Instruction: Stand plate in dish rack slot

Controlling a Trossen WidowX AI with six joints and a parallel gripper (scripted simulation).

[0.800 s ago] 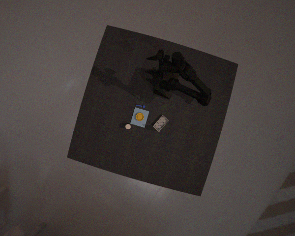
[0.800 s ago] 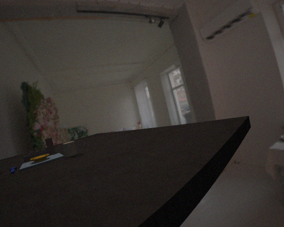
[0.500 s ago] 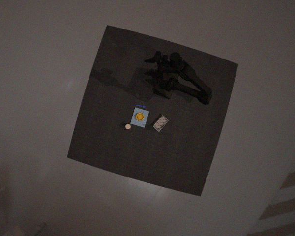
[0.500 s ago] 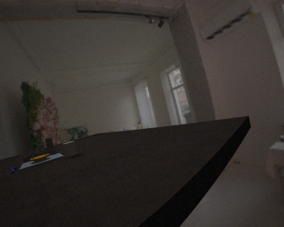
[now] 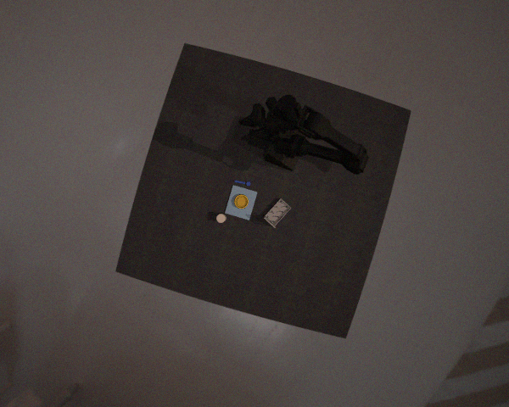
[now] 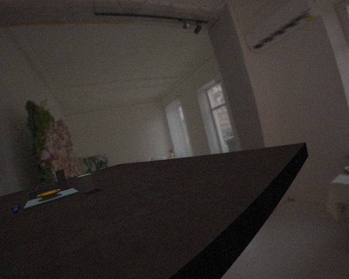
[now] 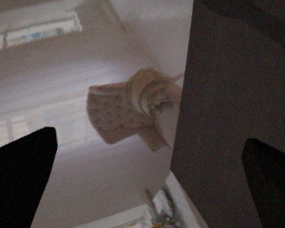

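Right now my gripper tip is 26 cm short of the yellow plate, 2 cm to the right of it and 36 cm above it. The rest, counted from my gripper tip: grey dish rack (28 cm ahead, 21 cm to the left, 36 cm below); blue spoon (17 cm ahead, 2 cm to the left, 37 cm below); light blue mat (27 cm ahead, 2 cm to the left, 38 cm below).
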